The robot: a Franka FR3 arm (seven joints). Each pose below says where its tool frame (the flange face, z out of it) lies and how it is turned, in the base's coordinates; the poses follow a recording.
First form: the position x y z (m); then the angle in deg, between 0 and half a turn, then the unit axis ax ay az.
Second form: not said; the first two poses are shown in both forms.
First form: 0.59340 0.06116 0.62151 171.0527 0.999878 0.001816 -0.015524
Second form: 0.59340 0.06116 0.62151 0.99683 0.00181 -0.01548 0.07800
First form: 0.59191 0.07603 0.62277 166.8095 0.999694 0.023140 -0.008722
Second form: 0.59191 0.07603 0.62277 0.99308 0.02299 -0.00866 0.11485
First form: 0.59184 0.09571 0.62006 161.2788 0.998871 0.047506 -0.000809
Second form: 0.59184 0.09571 0.62006 0.98557 0.04687 -0.00080 0.16265
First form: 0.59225 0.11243 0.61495 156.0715 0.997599 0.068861 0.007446
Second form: 0.59225 0.11243 0.61495 0.97593 0.06737 0.00728 0.20730
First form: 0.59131 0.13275 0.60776 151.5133 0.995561 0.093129 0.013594
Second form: 0.59131 0.13275 0.60776 0.96496 0.09027 0.01318 0.24604
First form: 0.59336 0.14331 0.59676 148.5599 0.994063 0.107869 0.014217
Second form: 0.59336 0.14331 0.59676 0.95688 0.10383 0.01369 0.27094
